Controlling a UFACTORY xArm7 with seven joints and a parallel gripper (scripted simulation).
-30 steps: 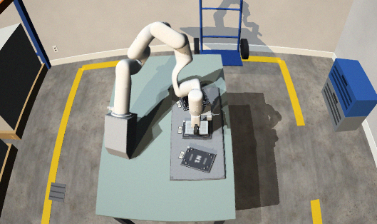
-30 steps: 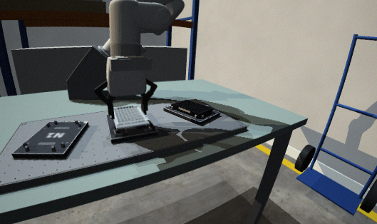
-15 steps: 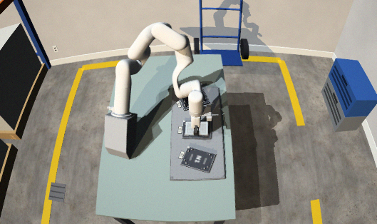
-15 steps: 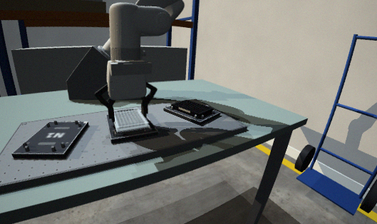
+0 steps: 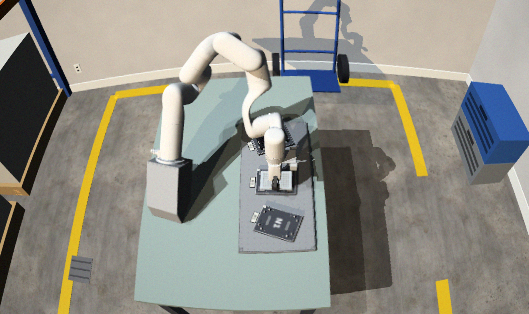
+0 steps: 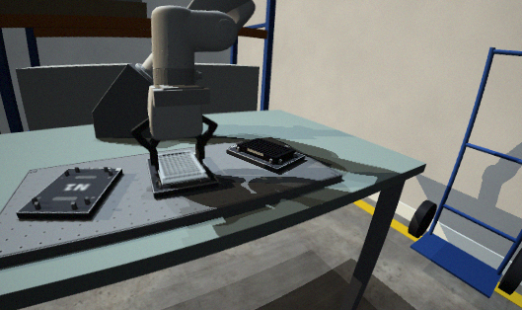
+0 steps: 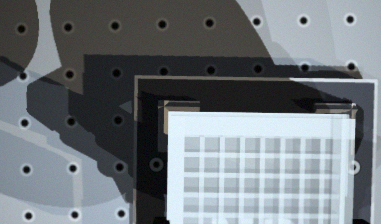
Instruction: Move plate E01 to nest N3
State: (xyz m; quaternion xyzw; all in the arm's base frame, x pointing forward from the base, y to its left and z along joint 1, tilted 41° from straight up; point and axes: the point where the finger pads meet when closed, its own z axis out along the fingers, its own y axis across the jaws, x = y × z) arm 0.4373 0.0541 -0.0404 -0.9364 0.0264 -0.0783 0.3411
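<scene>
Right now the clear well plate E01 is 1 cm below my hand. Also, from my hand: landing nest N3: 3 cm below; then nest N1: 20 cm to the right, 3 cm below, 1 cm ahead; then black plate E07: 22 cm to the left, 3 cm behind, 1 cm below.
</scene>
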